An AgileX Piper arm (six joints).
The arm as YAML. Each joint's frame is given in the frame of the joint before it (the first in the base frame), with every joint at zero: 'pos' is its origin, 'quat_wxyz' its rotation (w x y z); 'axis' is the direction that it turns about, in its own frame. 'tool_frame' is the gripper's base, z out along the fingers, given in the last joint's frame.
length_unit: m
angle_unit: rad
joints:
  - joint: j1
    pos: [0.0, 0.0, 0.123]
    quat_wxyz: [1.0, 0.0, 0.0, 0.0]
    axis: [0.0, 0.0, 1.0]
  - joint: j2
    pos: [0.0, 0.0, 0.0]
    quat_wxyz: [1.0, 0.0, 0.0, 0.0]
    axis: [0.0, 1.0, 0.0]
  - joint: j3
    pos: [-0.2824, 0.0, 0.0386]
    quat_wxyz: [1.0, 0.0, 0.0, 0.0]
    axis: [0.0, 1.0, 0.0]
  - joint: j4
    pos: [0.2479, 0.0, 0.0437]
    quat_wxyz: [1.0, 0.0, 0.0, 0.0]
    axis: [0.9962, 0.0, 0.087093]
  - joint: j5
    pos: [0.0, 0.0, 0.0]
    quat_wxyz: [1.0, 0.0, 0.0, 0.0]
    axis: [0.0, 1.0, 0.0]
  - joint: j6
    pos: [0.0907, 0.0, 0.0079]
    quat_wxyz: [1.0, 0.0, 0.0, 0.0]
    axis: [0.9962, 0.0, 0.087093]
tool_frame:
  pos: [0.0, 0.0, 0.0]
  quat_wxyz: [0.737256, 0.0, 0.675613, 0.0]
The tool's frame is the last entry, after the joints.
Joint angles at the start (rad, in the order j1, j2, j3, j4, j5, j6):
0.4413, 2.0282, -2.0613, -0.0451, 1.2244, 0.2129
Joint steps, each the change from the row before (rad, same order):
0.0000, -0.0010, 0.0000, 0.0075, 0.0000, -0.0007
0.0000, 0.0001, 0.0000, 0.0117, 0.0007, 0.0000
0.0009, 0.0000, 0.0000, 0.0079, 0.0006, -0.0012
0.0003, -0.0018, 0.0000, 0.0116, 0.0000, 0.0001
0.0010, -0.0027, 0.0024, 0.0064, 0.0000, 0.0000
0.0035, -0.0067, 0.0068, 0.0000, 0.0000, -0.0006
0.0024, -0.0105, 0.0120, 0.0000, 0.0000, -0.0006
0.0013, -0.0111, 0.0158, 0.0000, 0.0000, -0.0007
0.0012, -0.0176, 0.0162, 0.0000, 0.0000, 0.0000
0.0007, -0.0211, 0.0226, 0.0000, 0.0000, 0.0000
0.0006, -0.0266, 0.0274, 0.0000, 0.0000, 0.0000
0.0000, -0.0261, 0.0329, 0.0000, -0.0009, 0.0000
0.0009, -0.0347, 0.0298, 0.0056, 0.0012, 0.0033
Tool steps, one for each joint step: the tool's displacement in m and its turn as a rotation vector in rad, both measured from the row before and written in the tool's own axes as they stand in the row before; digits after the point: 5 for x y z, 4 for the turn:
0.00012, 0.00061, -0.00049, -0.0071, 0.0005, 0.0019
0.00027, 0.00097, 0.00004, -0.0106, 0.0031, 0.0040
0.00028, 0.00104, -0.00001, -0.0075, 0.0022, 0.0007
0.00020, 0.00109, -0.00089, -0.0112, 0.0006, 0.0038
0.00053, 0.00090, -0.00075, -0.0064, 0.0011, 0.0013
0.00127, 0.00132, -0.00164, -0.0015, 0.0004, -0.0037
0.00192, 0.00067, -0.00222, -0.0007, 0.0017, -0.0027
0.00242, 0.00007, -0.00157, 0.0004, 0.0047, -0.0019
0.00249, 0.00000, -0.00460, -0.0008, -0.0013, -0.0011
0.00349, -0.00043, -0.00468, 0.0000, 0.0015, -0.0006
0.00437, -0.00067, -0.00606, -0.0001, 0.0008, -0.0005
0.00524, -0.00111, -0.00437, 0.0012, 0.0058, 0.0000
0.00551, -0.00030, -0.00898, -0.0063, -0.0024, 0.0044

